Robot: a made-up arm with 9 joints. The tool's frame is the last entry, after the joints.
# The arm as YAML. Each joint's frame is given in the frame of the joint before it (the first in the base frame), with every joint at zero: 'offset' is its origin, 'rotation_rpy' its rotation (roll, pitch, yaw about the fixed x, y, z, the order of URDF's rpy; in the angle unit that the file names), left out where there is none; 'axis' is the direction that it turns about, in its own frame. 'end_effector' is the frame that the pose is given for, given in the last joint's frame.
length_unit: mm
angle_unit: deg
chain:
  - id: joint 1
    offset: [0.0, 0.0, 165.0]
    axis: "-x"
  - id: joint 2
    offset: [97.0, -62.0, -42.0]
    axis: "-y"
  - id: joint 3
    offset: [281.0, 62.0, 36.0]
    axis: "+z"
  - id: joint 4
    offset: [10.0, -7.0, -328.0]
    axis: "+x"
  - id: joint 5
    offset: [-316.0, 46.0, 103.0]
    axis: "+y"
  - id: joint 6
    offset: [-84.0, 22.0, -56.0]
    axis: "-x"
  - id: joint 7
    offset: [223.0, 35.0, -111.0]
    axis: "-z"
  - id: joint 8
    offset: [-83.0, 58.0, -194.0]
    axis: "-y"
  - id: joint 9
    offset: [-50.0, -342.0, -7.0]
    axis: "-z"
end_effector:
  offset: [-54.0, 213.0, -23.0]
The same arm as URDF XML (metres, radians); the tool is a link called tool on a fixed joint. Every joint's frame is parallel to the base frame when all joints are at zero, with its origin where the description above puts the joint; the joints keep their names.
<robot name="arm">
  <joint name="joint 1" type="continuous">
    <parent link="base"/>
    <child link="link1"/>
    <origin xyz="0.0000 0.0000 0.1650"/>
    <axis xyz="-1 0 0"/>
  </joint>
  <joint name="joint 2" type="continuous">
    <parent link="link1"/>
    <child link="link2"/>
    <origin xyz="0.0970 -0.0620 -0.0420"/>
    <axis xyz="0 -1 0"/>
  </joint>
  <joint name="joint 3" type="continuous">
    <parent link="link2"/>
    <child link="link3"/>
    <origin xyz="0.2810 0.0620 0.0360"/>
    <axis xyz="0 0 1"/>
  </joint>
  <joint name="joint 4" type="continuous">
    <parent link="link3"/>
    <child link="link4"/>
    <origin xyz="0.0100 -0.0070 -0.3280"/>
    <axis xyz="1 0 0"/>
  </joint>
  <joint name="joint 5" type="continuous">
    <parent link="link4"/>
    <child link="link5"/>
    <origin xyz="-0.3160 0.0460 0.1030"/>
    <axis xyz="0 1 0"/>
  </joint>
  <joint name="joint 6" type="continuous">
    <parent link="link5"/>
    <child link="link6"/>
    <origin xyz="-0.0840 0.0220 -0.0560"/>
    <axis xyz="-1 0 0"/>
  </joint>
  <joint name="joint 7" type="continuous">
    <parent link="link6"/>
    <child link="link7"/>
    <origin xyz="0.2230 0.0350 -0.1110"/>
    <axis xyz="0 0 -1"/>
  </joint>
  <joint name="joint 8" type="continuous">
    <parent link="link7"/>
    <child link="link8"/>
    <origin xyz="-0.0830 0.0580 -0.1940"/>
    <axis xyz="0 -1 0"/>
  </joint>
  <joint name="joint 9" type="continuous">
    <parent link="link8"/>
    <child link="link9"/>
    <origin xyz="-0.0500 -0.3420 -0.0070"/>
    <axis xyz="0 0 -1"/>
  </joint>
  <joint name="tool_fixed" type="fixed">
    <parent link="link9"/>
    <child link="tool"/>
    <origin xyz="-0.0540 0.2130 -0.0230"/>
  </joint>
  <link name="base"/>
  <link name="link1"/>
  <link name="link2"/>
  <link name="link3"/>
  <link name="link4"/>
  <link name="link5"/>
  <link name="link6"/>
  <link name="link7"/>
  <link name="link8"/>
  <link name="link9"/>
  <link name="tool"/>
</robot>

